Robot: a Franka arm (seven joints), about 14 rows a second.
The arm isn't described. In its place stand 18 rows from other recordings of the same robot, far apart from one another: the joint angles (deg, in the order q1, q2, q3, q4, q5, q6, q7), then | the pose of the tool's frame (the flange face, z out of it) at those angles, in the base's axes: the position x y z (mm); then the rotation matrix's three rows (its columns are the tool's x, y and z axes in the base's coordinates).
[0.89, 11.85, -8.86, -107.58, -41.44, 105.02, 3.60] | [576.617, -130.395, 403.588], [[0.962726, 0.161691, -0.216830], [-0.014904, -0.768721, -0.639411], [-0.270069, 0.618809, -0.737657]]
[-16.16, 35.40, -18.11, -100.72, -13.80, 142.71, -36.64] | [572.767, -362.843, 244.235], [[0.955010, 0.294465, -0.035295], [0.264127, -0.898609, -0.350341], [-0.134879, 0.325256, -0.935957]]
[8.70, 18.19, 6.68, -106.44, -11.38, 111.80, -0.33] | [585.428, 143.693, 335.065], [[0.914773, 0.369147, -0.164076], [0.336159, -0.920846, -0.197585], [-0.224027, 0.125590, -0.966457]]
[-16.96, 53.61, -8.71, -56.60, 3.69, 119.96, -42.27] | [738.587, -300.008, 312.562], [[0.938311, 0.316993, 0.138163], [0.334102, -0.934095, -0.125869], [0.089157, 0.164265, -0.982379]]
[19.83, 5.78, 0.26, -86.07, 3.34, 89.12, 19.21] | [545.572, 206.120, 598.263], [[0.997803, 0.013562, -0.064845], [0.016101, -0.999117, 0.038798], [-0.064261, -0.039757, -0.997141]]
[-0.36, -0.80, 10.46, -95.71, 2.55, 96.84, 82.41] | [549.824, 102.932, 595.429], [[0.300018, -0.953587, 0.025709], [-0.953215, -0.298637, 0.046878], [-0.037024, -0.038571, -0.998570]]
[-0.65, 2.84, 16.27, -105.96, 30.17, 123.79, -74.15] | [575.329, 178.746, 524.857], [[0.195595, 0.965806, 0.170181], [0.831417, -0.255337, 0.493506], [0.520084, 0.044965, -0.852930]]
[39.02, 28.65, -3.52, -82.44, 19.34, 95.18, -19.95] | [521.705, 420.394, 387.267], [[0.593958, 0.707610, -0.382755], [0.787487, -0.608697, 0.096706], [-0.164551, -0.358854, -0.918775]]
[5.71, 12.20, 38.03, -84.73, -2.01, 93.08, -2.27] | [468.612, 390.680, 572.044], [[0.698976, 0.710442, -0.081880], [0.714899, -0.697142, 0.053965], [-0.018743, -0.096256, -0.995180]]
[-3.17, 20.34, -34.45, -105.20, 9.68, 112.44, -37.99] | [502.457, -344.937, 354.076], [[0.986016, -0.062259, -0.154582], [-0.052961, -0.996572, 0.063559], [-0.158009, -0.054484, -0.985933]]
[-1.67, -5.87, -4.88, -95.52, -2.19, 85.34, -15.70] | [508.948, -65.161, 627.159], [[0.984251, 0.158453, -0.078378], [0.157306, -0.987334, -0.020644], [-0.080657, 0.007990, -0.996710]]
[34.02, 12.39, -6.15, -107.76, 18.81, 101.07, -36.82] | [491.495, 294.791, 376.615], [[0.508057, 0.761096, -0.403251], [0.853940, -0.506259, 0.120369], [-0.112537, -0.405506, -0.907138]]
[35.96, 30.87, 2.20, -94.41, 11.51, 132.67, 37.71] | [546.491, 429.946, 313.288], [[0.992167, -0.124740, 0.006718], [-0.123250, -0.968713, 0.215419], [-0.020364, -0.214560, -0.976499]]
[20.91, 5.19, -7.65, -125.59, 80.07, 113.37, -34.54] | [512.631, 185.553, 362.829], [[0.999676, -0.020700, -0.014819], [0.005577, -0.389897, 0.920841], [-0.024839, -0.920626, -0.389656]]
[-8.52, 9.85, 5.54, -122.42, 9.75, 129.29, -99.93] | [557.036, -25.019, 322.365], [[-0.006265, 0.999341, -0.035754], [0.988690, 0.011548, 0.149530], [0.149844, -0.034413, -0.988111]]
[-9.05, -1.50, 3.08, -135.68, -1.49, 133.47, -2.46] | [491.029, -51.804, 334.505], [[0.998967, -0.043126, -0.014301], [-0.043393, -0.998879, -0.018892], [-0.013470, 0.019493, -0.999719]]
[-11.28, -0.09, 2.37, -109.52, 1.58, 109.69, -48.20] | [553.619, -84.799, 492.616], [[0.779668, 0.626133, 0.008610], [0.625796, -0.779590, 0.024862], [0.022279, -0.013996, -0.999654]]
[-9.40, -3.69, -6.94, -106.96, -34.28, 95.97, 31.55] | [495.018, -203.795, 544.256], [[0.764943, -0.597748, -0.239917], [-0.623867, -0.594972, -0.506753], [0.160167, 0.537313, -0.828034]]
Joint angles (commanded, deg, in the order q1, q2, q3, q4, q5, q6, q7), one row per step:
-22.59 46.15 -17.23 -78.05 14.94 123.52 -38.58
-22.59 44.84 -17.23 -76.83 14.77 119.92 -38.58
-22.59 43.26 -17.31 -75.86 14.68 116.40 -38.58
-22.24 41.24 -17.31 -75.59 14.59 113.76 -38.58
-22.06 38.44 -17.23 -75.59 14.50 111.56 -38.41
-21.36 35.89 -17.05 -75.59 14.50 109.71 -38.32
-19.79 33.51 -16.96 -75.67 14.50 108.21 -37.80
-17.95 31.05 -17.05 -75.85 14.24 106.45 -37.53
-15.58 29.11 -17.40 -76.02 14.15 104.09 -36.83
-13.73 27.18 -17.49 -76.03 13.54 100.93 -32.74
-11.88 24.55 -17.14 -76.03 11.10 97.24 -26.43
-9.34 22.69 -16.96 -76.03 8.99 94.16 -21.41
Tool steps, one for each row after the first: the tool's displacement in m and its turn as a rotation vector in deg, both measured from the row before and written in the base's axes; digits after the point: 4 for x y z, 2 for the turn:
0.0018 0.0026 0.0204 1.14 0.56 0.38
-0.0001 0.0025 0.0223 1.10 0.44 0.25
0.0007 0.0065 0.0235 0.78 -0.07 0.52
-0.0015 0.0054 0.0315 0.39 -0.90 0.20
0.0020 0.0118 0.0286 0.37 -1.01 0.86
0.0064 0.0203 0.0263 0.23 -1.00 1.22
0.0046 0.0221 0.0259 0.14 -0.61 1.69
0.0050 0.0265 0.0188 0.69 0.35 1.58
0.0004 0.0233 0.0181 0.88 1.44 -1.87
-0.0036 0.0252 0.0246 -0.53 2.29 -3.37
0.0002 0.0299 0.0165 -0.79 2.20 -1.81

